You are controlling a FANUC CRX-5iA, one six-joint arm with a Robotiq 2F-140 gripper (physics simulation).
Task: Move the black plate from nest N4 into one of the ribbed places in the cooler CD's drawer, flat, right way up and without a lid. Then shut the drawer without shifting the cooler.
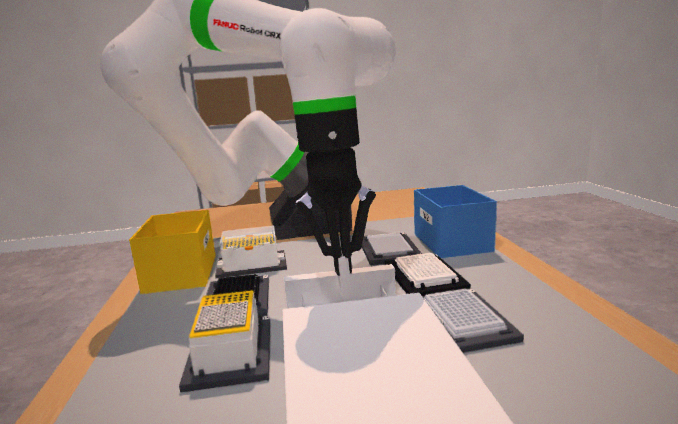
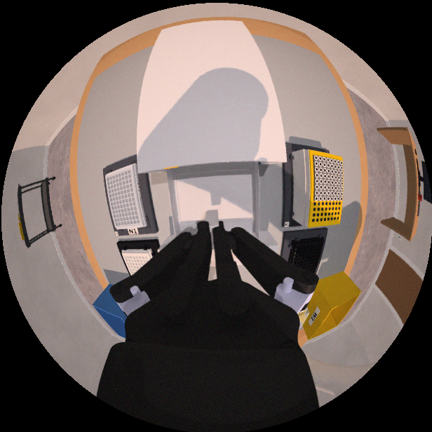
Scene:
gripper: image 1; image 2
white cooler: image 1 392,352; image 2 207,97
black plate: image 1 247,282; image 2 305,253
yellow-topped tip box: image 1 224,336; image 2 317,176
clear plate: image 1; image 2
same spot on gripper: (image 1: 342,260) = (image 2: 212,223)
same spot on clear plate: (image 2: 123,190) = (image 1: 460,313)

